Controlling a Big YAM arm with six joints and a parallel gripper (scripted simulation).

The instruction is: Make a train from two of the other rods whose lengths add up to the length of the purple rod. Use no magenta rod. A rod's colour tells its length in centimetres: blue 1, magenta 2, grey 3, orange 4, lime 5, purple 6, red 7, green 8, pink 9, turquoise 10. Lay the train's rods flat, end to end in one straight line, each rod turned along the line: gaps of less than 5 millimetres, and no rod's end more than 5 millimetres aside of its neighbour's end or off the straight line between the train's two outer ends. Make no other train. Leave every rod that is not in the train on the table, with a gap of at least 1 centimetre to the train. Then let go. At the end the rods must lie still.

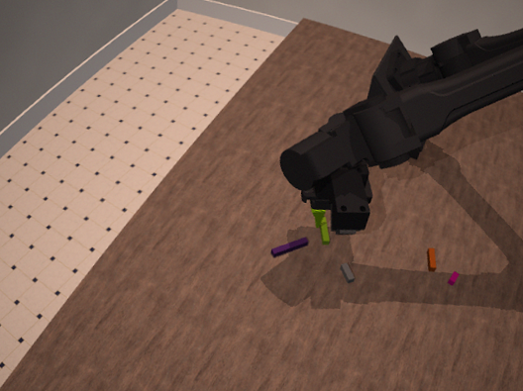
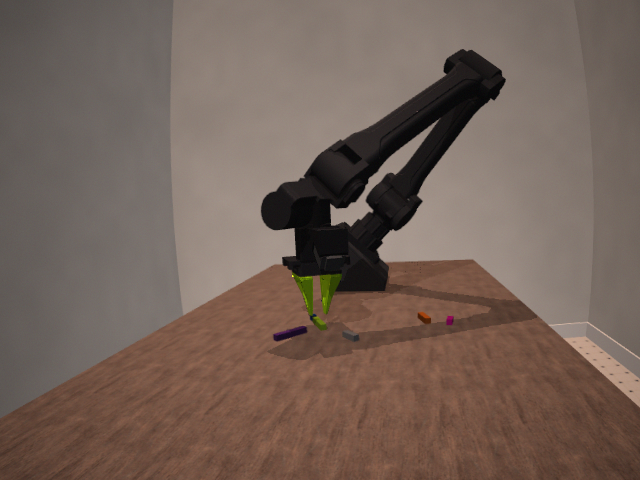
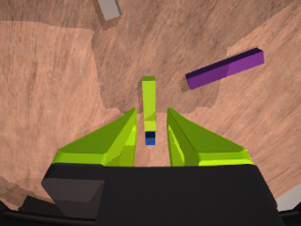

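The lime rod lies 30 mm below my hand. Round my hand: grey rod: 70 mm ahead, 60 mm to the left, 30 mm below; blue rod: 40 mm behind, 30 mm below, 10 mm to the right; purple rod: 50 mm ahead, 40 mm to the right, 30 mm below.
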